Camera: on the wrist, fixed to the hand. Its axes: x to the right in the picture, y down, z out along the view.
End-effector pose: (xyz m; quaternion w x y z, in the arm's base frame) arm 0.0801 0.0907 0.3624 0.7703 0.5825 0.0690 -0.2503
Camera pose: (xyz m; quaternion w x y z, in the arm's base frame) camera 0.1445 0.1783 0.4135 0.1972 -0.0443 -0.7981 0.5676
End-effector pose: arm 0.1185 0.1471 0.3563 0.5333 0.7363 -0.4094 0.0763
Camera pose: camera 0.0868 0.1996 0.4596 0.2452 0.4108 0.8330 -0.2777
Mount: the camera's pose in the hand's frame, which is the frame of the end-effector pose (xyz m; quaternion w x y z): 0.0086 0.0913 -0.0776 0.0710 -0.0116 0.3088 -0.9484
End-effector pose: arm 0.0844 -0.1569 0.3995 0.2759 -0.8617 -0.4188 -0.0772
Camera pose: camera 0.1673 -0.2383 0.4300 0.0657 0.3566 -0.7609 -0.5381
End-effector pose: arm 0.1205 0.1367 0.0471 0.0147 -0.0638 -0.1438 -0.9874
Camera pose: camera 0.1069 0.0269 0.0002 0.8918 -0.4366 0.0547 0.1054
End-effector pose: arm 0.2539 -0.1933 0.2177 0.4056 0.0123 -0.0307 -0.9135
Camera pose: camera 0.3194 -0.2643 0.1463 0.8279 -0.3074 -0.1453 0.4461
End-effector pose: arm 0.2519 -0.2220 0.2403 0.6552 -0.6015 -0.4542 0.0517
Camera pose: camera 0.3516 -0.2495 0.1792 0.2288 0.3645 -0.4010 -0.8087
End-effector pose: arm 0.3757 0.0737 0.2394 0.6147 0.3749 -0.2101 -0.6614
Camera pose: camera 0.4944 0.0653 0.2559 0.5144 -0.4230 -0.5381 0.5166
